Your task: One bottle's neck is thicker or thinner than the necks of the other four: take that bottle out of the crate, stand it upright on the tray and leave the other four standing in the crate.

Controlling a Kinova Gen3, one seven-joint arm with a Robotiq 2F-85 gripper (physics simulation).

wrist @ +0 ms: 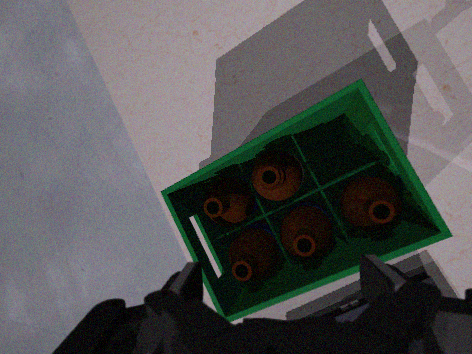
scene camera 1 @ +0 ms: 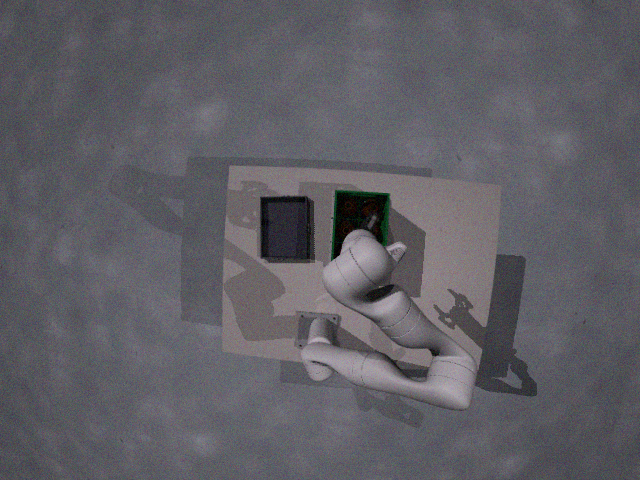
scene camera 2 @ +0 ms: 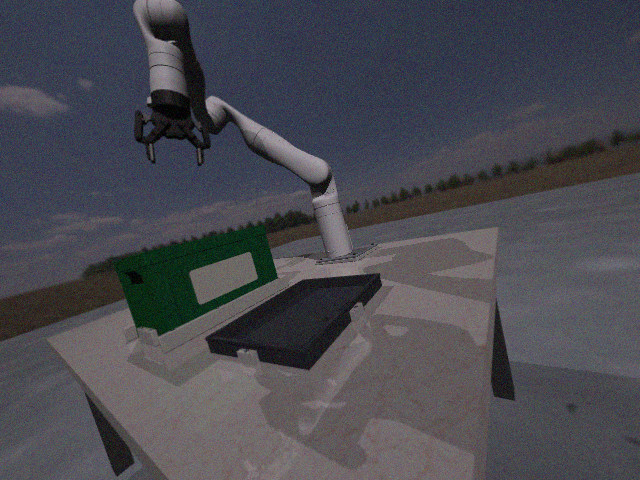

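The green crate holds five brown bottles; its sides hide them in scene camera 2. In the wrist view, the bottle at the right end has a neck ring that looks somewhat wider than those of the bottles in the other filled compartments. The dark tray lies beside the crate and holds no bottle. My gripper is open and empty, pointing down high above the crate. The arm partly hides the crate in scene camera 1.
One crate compartment beside the right-end bottle is empty. A low pale rail runs along the crate's tray side. Small pale blocks stand against the tray. The arm's base plate is bolted to the table.
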